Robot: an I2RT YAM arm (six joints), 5 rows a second.
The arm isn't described. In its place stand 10 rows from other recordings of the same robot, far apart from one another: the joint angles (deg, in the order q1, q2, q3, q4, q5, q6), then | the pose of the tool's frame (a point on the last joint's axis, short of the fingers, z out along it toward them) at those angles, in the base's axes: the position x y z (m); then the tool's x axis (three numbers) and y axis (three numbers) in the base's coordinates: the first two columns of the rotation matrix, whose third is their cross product.
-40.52, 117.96, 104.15, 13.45, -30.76, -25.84 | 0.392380 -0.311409 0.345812 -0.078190 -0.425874 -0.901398 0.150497 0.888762 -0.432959
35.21, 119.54, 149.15, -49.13, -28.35, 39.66 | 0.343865 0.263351 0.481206 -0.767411 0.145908 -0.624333 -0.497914 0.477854 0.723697
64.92, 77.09, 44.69, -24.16, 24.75, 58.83 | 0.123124 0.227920 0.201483 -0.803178 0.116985 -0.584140 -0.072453 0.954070 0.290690
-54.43, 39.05, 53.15, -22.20, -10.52, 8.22 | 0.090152 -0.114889 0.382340 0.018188 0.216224 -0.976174 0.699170 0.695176 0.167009
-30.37, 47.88, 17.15, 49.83, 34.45, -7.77 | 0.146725 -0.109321 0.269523 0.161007 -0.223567 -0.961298 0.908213 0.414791 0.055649
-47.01, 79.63, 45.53, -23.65, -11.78, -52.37 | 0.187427 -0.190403 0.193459 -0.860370 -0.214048 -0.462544 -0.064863 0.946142 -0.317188
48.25, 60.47, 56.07, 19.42, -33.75, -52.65 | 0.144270 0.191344 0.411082 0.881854 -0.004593 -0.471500 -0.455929 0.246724 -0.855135
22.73, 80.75, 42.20, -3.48, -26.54, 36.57 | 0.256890 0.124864 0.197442 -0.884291 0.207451 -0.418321 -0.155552 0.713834 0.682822
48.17, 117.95, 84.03, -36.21, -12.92, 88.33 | 0.272489 0.316377 0.157551 -0.794895 0.572738 0.200285 0.604309 0.717763 0.345871
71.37, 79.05, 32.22, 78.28, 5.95, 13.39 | 0.091208 0.259001 0.292143 -0.049573 0.573961 -0.817381 -0.927992 0.276122 0.250173
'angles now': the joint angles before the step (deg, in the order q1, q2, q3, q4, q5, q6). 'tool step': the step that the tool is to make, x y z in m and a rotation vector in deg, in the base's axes. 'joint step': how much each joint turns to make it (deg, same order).
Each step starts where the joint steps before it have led.
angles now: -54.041 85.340 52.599 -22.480 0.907 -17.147
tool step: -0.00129 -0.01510 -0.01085 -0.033 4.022 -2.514
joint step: -1.443 4.066 1.791 0.022 3.344 -0.940
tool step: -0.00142 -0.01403 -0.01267 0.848 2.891 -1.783
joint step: -1.420 4.088 1.620 0.219 1.837 -0.699
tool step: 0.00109 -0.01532 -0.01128 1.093 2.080 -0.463
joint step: -1.203 4.414 2.534 -0.023 0.655 -1.224
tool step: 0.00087 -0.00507 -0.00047 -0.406 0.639 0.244
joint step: -0.283 1.005 1.026 0.089 0.415 -0.830
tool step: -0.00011 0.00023 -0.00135 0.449 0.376 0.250
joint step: 0.000 0.219 0.044 -0.372 -0.043 -0.262
